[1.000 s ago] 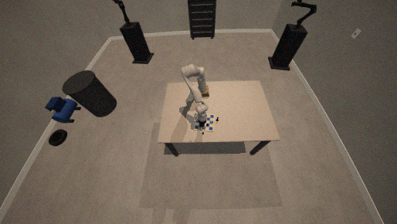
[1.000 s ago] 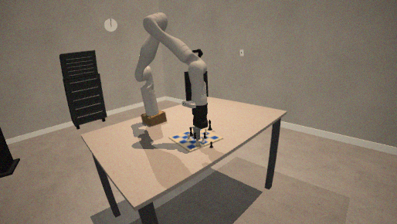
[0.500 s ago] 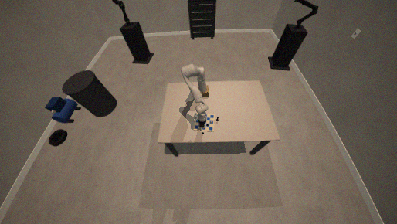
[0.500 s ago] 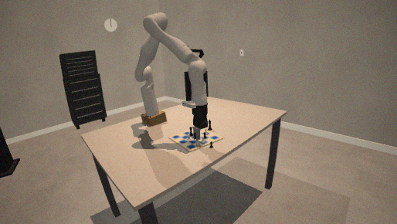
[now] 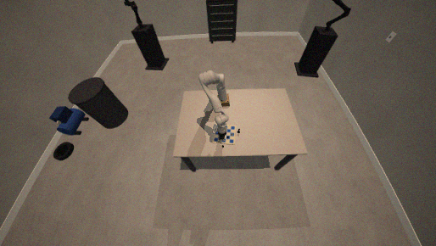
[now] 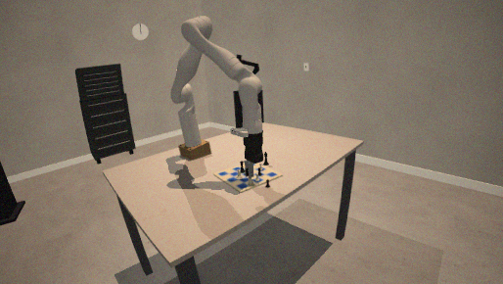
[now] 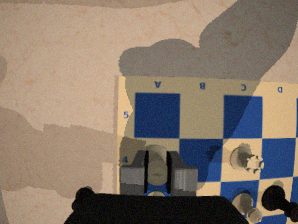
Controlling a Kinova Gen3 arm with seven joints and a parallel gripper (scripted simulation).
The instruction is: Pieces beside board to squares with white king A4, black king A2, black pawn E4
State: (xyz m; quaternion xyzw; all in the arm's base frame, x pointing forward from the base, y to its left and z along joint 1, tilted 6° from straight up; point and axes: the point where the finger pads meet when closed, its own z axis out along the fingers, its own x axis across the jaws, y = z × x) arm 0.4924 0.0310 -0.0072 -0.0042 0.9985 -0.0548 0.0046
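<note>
Right now the white king is 10 mm below my hand. From my hand the other things lie so: blue-and-cream chessboard (80 mm behind, 50 mm below, 40 mm to the left); black king (180 mm to the left, 120 mm behind, 20 mm below).
</note>
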